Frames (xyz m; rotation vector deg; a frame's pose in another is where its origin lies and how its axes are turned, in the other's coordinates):
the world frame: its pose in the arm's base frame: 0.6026 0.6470 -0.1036 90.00 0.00 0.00
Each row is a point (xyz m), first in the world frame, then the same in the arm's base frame.
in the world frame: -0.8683 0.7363 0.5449
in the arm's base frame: -0.2657 0.1021 0.6327
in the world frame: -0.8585 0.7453 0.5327
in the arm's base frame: -0.2559 0.1143 0.6417
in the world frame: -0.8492 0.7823 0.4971
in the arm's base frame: -0.2466 0.1499 0.6787
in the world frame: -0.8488 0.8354 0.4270
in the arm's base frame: -0.2462 0.2200 0.7318
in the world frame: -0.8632 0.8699 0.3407
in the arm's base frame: -0.2606 0.3063 0.7663
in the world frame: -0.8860 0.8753 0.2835
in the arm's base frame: -0.2834 0.3635 0.7717
